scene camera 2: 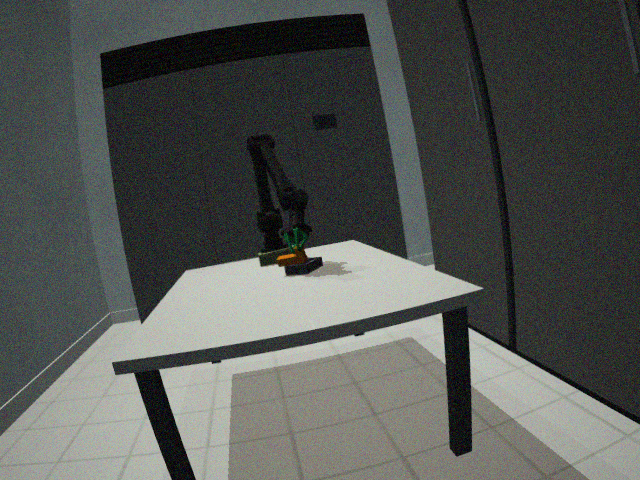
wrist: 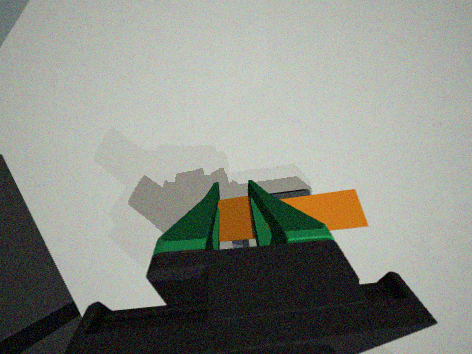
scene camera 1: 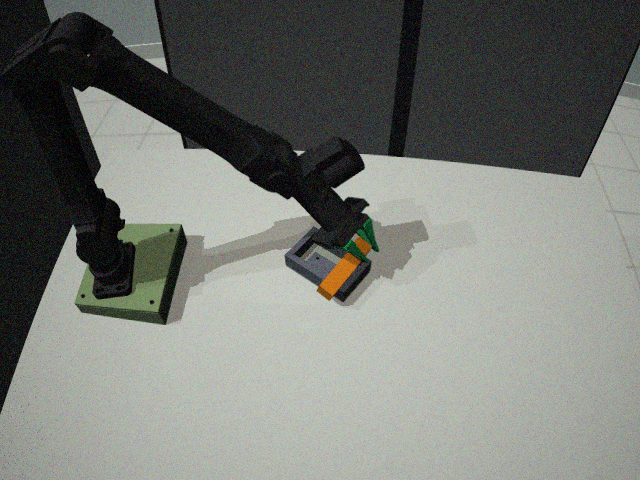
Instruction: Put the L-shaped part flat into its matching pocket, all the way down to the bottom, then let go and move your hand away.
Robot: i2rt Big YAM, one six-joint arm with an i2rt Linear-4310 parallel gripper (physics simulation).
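Places are measured from the arm's base along level axes (x ahead, y left, z up), in millimetres.
Pixels of known places: gripper, fingertip midpoint: (scene camera 2: 296, 252) (wrist: 233, 187) (scene camera 1: 372, 257); arm's base at its link origin: (scene camera 2: 274, 250) (scene camera 1: 115, 272).
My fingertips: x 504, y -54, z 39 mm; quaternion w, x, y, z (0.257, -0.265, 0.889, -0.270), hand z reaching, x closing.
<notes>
Ahead of a thing's pixels: the offset from my fingertips to its top centre. Level surfaces: height alone.
The orange L-shaped part {dx -52, dy -8, dz +22 mm} (scene camera 1: 336, 279) (scene camera 2: 290, 259) (wrist: 337, 210) is held above the dark grey pocket block {dx -73, dy +44, dz -48 mm} (scene camera 1: 297, 264) (scene camera 2: 305, 268), over its right side in the scene camera 1 view. One long arm of the part sticks out past the block's near edge. My gripper (scene camera 1: 371, 255) (wrist: 233, 187) is shut on the part, with one green finger on each side of it. Part of the pocket opening shows left of the part, with a light floor. The gripper and part hide the rest of the pocket. In the wrist view, a small strip of the block shows behind the part.
The green base plate (scene camera 1: 149, 302) (scene camera 2: 267, 259) carries the arm at the left of the white table {dz -85 mm} (scene camera 1: 361, 392) (scene camera 2: 289, 310). Dark panels (scene camera 1: 289, 67) stand behind the table's back edge in the scene camera 1 view.
</notes>
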